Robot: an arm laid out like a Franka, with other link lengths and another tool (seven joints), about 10 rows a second.
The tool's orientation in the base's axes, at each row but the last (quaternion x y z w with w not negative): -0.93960 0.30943 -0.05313 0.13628; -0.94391 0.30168 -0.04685 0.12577; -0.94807 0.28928 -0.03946 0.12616; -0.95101 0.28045 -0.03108 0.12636; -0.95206 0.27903 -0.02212 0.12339; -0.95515 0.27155 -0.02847 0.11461; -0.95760 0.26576 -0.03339 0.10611; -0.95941 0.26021 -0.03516 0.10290
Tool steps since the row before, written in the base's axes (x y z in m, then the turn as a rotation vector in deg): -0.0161 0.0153 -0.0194 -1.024 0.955 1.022; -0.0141 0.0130 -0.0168 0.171 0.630 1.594; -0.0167 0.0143 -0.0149 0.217 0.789 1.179; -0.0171 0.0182 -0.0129 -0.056 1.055 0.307; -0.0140 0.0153 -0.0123 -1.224 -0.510 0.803; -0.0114 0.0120 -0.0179 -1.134 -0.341 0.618; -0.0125 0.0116 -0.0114 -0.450 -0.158 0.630; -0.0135 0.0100 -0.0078 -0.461 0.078 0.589
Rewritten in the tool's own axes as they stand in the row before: -0.0223 0.0029 0.0190 -1.375 -0.451 -0.954; -0.0192 0.0021 0.0166 -0.207 -1.014 -1.377; -0.0219 0.0014 0.0150 -0.258 -1.058 -0.935; -0.0241 -0.0024 0.0143 -0.622 -0.905 -0.069; -0.0197 -0.0020 0.0138 -0.780 0.860 -1.027; -0.0159 0.0001 0.0185 -0.791 0.718 -0.802; -0.0168 -0.0009 0.0118 -0.299 0.219 -0.698; -0.0168 -0.0001 0.0078 -0.429 0.034 -0.617
